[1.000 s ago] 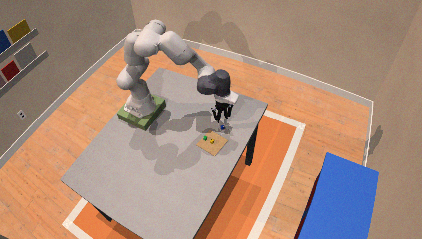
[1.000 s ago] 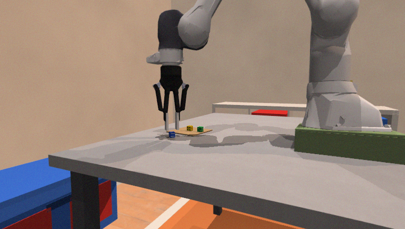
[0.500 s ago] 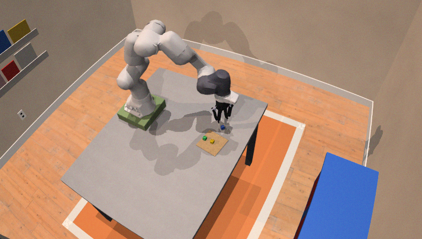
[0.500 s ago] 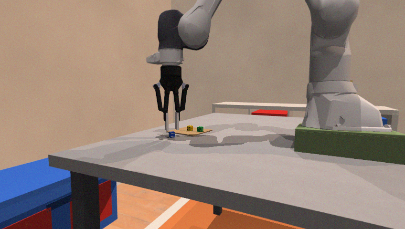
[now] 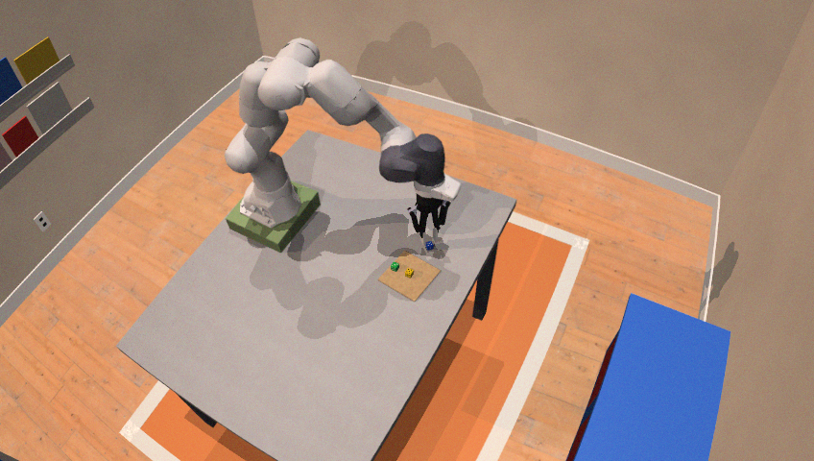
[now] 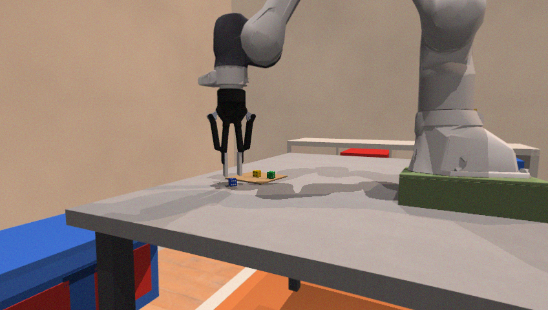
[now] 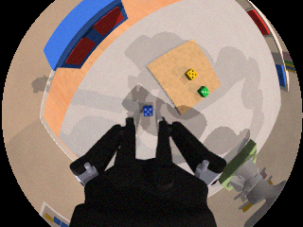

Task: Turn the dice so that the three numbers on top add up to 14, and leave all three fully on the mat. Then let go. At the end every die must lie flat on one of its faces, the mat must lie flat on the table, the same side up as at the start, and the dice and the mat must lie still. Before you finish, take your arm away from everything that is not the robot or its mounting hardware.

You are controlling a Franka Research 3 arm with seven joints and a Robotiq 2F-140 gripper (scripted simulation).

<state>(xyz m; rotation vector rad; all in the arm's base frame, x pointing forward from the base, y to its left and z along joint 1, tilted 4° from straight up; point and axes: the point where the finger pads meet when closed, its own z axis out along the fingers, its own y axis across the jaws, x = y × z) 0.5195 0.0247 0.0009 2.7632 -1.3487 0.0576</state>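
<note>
Now: the blue die 50 mm below my hand. From my hand the other things lie so: tan mat: 130 mm to the right, 60 mm below, 30 mm behind; then yellow die: 130 mm to the right, 50 mm below, 30 mm behind; then green die: 120 mm to the right, 80 mm behind, 50 mm below.
</note>
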